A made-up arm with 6 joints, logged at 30 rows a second.
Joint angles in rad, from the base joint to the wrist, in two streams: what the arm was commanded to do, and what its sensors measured. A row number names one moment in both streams.
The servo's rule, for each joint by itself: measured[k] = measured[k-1] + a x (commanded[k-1-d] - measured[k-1]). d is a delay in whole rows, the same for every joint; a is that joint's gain. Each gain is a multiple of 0.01, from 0.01 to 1. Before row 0 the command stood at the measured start. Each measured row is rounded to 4 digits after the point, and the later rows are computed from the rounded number. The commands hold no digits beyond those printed.
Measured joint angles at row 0: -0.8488 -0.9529 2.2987 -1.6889 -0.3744 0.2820
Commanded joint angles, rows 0 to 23: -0.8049 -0.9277 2.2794 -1.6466 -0.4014 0.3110; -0.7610 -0.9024 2.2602 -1.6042 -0.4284 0.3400; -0.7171 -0.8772 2.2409 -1.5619 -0.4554 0.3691; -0.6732 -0.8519 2.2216 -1.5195 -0.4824 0.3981; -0.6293 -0.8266 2.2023 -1.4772 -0.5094 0.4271; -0.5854 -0.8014 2.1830 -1.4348 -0.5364 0.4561; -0.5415 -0.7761 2.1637 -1.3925 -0.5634 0.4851; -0.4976 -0.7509 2.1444 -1.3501 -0.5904 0.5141; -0.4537 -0.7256 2.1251 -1.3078 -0.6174 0.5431; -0.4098 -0.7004 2.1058 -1.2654 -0.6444 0.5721; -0.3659 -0.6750 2.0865 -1.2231 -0.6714 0.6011; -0.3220 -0.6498 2.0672 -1.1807 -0.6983 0.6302; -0.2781 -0.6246 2.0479 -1.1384 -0.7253 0.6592; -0.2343 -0.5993 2.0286 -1.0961 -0.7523 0.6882; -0.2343 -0.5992 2.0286 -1.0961 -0.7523 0.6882; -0.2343 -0.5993 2.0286 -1.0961 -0.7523 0.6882; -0.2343 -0.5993 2.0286 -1.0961 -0.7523 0.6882; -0.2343 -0.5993 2.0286 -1.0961 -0.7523 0.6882; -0.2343 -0.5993 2.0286 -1.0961 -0.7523 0.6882; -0.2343 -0.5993 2.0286 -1.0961 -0.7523 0.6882; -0.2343 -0.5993 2.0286 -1.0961 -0.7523 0.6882; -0.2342 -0.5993 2.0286 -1.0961 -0.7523 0.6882; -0.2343 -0.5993 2.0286 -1.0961 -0.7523 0.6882; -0.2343 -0.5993 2.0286 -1.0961 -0.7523 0.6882
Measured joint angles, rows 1 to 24: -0.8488 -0.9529 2.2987 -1.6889 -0.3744 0.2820; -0.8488 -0.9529 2.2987 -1.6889 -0.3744 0.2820; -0.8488 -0.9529 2.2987 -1.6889 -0.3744 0.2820; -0.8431 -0.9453 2.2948 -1.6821 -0.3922 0.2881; -0.8324 -0.9324 2.2879 -1.6696 -0.4161 0.2990; -0.8174 -0.9158 2.2785 -1.6524 -0.4420 0.3137; -0.7987 -0.8966 2.2671 -1.6311 -0.4687 0.3314; -0.7767 -0.8756 2.2541 -1.6065 -0.4956 0.3515; -0.7518 -0.8533 2.2399 -1.5790 -0.5225 0.3735; -0.7245 -0.8301 2.2247 -1.5492 -0.5495 0.3969; -0.6950 -0.8063 2.2086 -1.5173 -0.5765 0.4215; -0.6636 -0.7821 2.1919 -1.4838 -0.6035 0.4470; -0.6306 -0.7576 2.1747 -1.4489 -0.6305 0.4733; -0.5962 -0.7328 2.1571 -1.4128 -0.6575 0.5001; -0.5606 -0.7079 2.1391 -1.3757 -0.6844 0.5274; -0.5239 -0.6829 2.1209 -1.3377 -0.7114 0.5551; -0.4863 -0.6578 2.1024 -1.2990 -0.7384 0.5831; -0.4535 -0.6402 2.0876 -1.2665 -0.7476 0.6052; -0.4250 -0.6279 2.0758 -1.2392 -0.7507 0.6226; -0.4002 -0.6193 2.0664 -1.2163 -0.7518 0.6364; -0.3786 -0.6133 2.0588 -1.1971 -0.7521 0.6473; -0.3598 -0.6091 2.0528 -1.1809 -0.7522 0.6559; -0.3435 -0.6062 2.0480 -1.1673 -0.7523 0.6627; -0.3293 -0.6041 2.0441 -1.1559 -0.7523 0.6681
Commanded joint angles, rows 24 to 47: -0.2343 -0.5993 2.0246 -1.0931 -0.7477 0.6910; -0.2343 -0.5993 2.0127 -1.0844 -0.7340 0.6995; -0.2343 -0.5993 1.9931 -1.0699 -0.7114 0.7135; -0.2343 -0.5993 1.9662 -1.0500 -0.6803 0.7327; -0.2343 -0.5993 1.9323 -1.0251 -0.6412 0.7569; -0.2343 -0.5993 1.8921 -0.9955 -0.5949 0.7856; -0.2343 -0.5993 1.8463 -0.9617 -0.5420 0.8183; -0.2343 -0.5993 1.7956 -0.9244 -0.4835 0.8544; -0.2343 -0.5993 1.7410 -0.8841 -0.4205 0.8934; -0.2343 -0.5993 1.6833 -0.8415 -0.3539 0.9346; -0.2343 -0.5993 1.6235 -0.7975 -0.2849 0.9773; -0.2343 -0.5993 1.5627 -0.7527 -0.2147 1.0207; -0.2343 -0.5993 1.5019 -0.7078 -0.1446 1.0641; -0.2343 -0.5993 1.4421 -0.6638 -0.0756 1.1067; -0.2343 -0.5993 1.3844 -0.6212 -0.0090 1.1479; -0.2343 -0.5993 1.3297 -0.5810 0.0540 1.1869; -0.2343 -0.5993 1.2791 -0.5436 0.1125 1.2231; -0.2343 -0.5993 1.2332 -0.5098 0.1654 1.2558; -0.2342 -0.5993 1.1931 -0.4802 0.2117 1.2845; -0.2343 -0.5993 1.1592 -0.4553 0.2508 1.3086; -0.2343 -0.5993 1.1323 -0.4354 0.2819 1.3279; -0.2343 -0.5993 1.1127 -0.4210 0.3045 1.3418; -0.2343 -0.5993 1.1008 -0.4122 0.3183 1.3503; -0.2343 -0.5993 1.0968 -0.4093 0.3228 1.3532
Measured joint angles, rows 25 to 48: -0.3169 -0.6027 2.0410 -1.1463 -0.7523 0.6723; -0.3062 -0.6017 2.0385 -1.1383 -0.7523 0.6756; -0.2969 -0.6010 2.0365 -1.1315 -0.7523 0.6782; -0.2888 -0.6005 2.0341 -1.1254 -0.7493 0.6809; -0.2817 -0.6001 2.0298 -1.1188 -0.7392 0.6848; -0.2755 -0.5999 2.0225 -1.1110 -0.7209 0.6908; -0.2701 -0.5997 2.0112 -1.1012 -0.6941 0.6996; -0.2654 -0.5996 1.9954 -1.0890 -0.6592 0.7116; -0.2614 -0.5995 1.9747 -1.0740 -0.6168 0.7271; -0.2579 -0.5994 1.9490 -1.0560 -0.5674 0.7463; -0.2548 -0.5994 1.9183 -1.0349 -0.5120 0.7690; -0.2521 -0.5994 1.8828 -1.0108 -0.4516 0.7951; -0.2498 -0.5994 1.8429 -0.9837 -0.3871 0.8244; -0.2478 -0.5994 1.7990 -0.9539 -0.3196 0.8565; -0.2460 -0.5994 1.7517 -0.9217 -0.2504 0.8910; -0.2445 -0.5994 1.7017 -0.8875 -0.1806 0.9274; -0.2432 -0.5994 1.6498 -0.8517 -0.1113 0.9651; -0.2420 -0.5994 1.5967 -0.8148 -0.0438 1.0035; -0.2410 -0.5994 1.5433 -0.7774 0.0207 1.0420; -0.2401 -0.5994 1.4905 -0.7400 0.0813 1.0800; -0.2393 -0.5994 1.4390 -0.7032 0.1368 1.1169; -0.2386 -0.5994 1.3898 -0.6675 0.1862 1.1521; -0.2380 -0.5994 1.3437 -0.6335 0.2288 1.1850; -0.2375 -0.5994 1.3014 -0.6018 0.2638 1.2150
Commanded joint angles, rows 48 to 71: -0.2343 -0.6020 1.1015 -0.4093 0.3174 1.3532; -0.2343 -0.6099 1.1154 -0.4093 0.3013 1.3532; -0.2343 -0.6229 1.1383 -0.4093 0.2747 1.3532; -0.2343 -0.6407 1.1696 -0.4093 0.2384 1.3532; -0.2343 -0.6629 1.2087 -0.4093 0.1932 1.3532; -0.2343 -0.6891 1.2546 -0.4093 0.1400 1.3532; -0.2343 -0.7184 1.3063 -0.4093 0.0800 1.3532; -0.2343 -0.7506 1.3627 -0.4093 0.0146 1.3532; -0.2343 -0.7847 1.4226 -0.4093 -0.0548 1.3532; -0.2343 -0.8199 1.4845 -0.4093 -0.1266 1.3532; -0.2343 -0.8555 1.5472 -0.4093 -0.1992 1.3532; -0.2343 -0.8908 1.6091 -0.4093 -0.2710 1.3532; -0.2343 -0.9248 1.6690 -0.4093 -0.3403 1.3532; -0.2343 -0.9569 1.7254 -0.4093 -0.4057 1.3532; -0.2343 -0.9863 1.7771 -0.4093 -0.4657 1.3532; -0.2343 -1.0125 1.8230 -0.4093 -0.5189 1.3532; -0.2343 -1.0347 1.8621 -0.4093 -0.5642 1.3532; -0.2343 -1.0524 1.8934 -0.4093 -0.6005 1.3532; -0.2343 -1.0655 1.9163 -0.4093 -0.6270 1.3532; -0.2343 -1.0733 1.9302 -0.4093 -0.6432 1.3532; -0.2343 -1.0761 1.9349 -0.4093 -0.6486 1.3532; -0.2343 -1.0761 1.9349 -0.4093 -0.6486 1.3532; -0.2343 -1.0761 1.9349 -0.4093 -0.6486 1.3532; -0.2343 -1.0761 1.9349 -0.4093 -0.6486 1.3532
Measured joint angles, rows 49 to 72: -0.2371 -0.5994 1.2637 -0.5729 0.2907 1.2416; -0.2367 -0.5994 1.2311 -0.5472 0.3089 1.2644; -0.2364 -0.5994 1.2042 -0.5251 0.3181 1.2830; -0.2361 -0.6002 1.1837 -0.5066 0.3176 1.2977; -0.2359 -0.6031 1.1700 -0.4910 0.3068 1.3094; -0.2357 -0.6090 1.1637 -0.4779 0.2856 1.3186; -0.2355 -0.6185 1.1649 -0.4669 0.2544 1.3259; -0.2353 -0.6318 1.1737 -0.4577 0.2140 1.3316; -0.2352 -0.6490 1.1899 -0.4500 0.1652 1.3361; -0.2351 -0.6698 1.2132 -0.4435 0.1090 1.3397; -0.2350 -0.6940 1.2431 -0.4380 0.0467 1.3425; -0.2349 -0.7212 1.2790 -0.4334 -0.0203 1.3447; -0.2348 -0.7508 1.3201 -0.4295 -0.0905 1.3465; -0.2347 -0.7822 1.3655 -0.4263 -0.1622 1.3479; -0.2346 -0.8148 1.4142 -0.4236 -0.2340 1.3490; -0.2346 -0.8478 1.4652 -0.4213 -0.3042 1.3499; -0.2346 -0.8805 1.5172 -0.4194 -0.3712 1.3506; -0.2346 -0.9122 1.5692 -0.4178 -0.4336 1.3511; -0.2346 -0.9423 1.6200 -0.4164 -0.4899 1.3515; -0.2346 -0.9700 1.6684 -0.4153 -0.5389 1.3519; -0.2346 -0.9947 1.7134 -0.4143 -0.5796 1.3522; -0.2346 -1.0159 1.7540 -0.4135 -0.6109 1.3524; -0.2346 -1.0331 1.7892 -0.4128 -0.6322 1.3526; -0.2346 -1.0460 1.8183 -0.4122 -0.6430 1.3527
